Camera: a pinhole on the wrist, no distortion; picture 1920 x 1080 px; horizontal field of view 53.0 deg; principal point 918.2 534.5 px. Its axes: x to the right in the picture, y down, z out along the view. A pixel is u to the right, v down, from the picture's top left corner.
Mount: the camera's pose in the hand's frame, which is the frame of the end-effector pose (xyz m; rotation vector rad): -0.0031 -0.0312 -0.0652 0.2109 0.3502 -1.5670
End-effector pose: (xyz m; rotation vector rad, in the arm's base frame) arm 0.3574 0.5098 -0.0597 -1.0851 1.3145 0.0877
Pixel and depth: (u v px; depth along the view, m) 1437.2 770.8 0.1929
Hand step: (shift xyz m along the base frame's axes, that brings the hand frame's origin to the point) 0.1694 -0.0331 0.0456
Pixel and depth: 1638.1 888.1 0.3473
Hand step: 0.3451 -0.0504 0.0644
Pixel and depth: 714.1 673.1 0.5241
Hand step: 0.4437 0.1690 -0.0275
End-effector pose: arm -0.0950 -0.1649 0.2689 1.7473 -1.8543 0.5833
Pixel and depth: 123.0 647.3 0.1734
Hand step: 0.0143 -0.0964 -0.0789
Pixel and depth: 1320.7 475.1 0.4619
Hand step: 0.2551 -0.2460 -0.2572
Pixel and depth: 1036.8 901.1 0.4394
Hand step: 0.1797 -0.3125 -0.1878
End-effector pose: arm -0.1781 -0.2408 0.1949 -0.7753 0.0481 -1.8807
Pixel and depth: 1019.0 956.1 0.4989
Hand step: -0.0194 0.0975 0.4584
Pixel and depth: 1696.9 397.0 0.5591
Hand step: -0.1535 0.3163 0.4628
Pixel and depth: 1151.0 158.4 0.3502
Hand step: -0.0127 0.2008 0.2505
